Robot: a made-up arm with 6 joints. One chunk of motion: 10 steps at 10 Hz.
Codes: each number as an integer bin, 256 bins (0 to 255) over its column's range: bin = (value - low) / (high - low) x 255, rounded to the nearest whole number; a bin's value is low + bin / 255 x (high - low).
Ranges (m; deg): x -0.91..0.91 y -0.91..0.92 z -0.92..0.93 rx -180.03..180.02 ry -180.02..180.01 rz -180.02..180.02
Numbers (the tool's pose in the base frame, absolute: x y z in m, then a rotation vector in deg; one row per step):
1: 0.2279 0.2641 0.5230 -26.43 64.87 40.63
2: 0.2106 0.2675 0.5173 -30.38 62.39 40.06
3: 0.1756 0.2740 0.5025 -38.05 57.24 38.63
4: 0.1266 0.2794 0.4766 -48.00 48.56 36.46
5: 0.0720 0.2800 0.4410 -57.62 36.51 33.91
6: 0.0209 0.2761 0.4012 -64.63 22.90 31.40
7: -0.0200 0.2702 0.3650 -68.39 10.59 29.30
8: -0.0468 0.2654 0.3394 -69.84 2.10 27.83
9: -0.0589 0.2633 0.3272 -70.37 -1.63 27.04
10: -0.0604 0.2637 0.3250 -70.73 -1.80 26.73
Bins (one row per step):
1: 159 164 199 109 173 156
2: 157 164 198 106 172 156
3: 152 165 196 101 168 155
4: 145 166 193 94 162 153
5: 138 166 188 87 153 152
6: 130 165 182 82 144 150
7: 125 164 177 79 135 148
8: 121 164 174 78 129 147
9: 119 163 172 78 126 147
10: 119 164 172 77 126 146

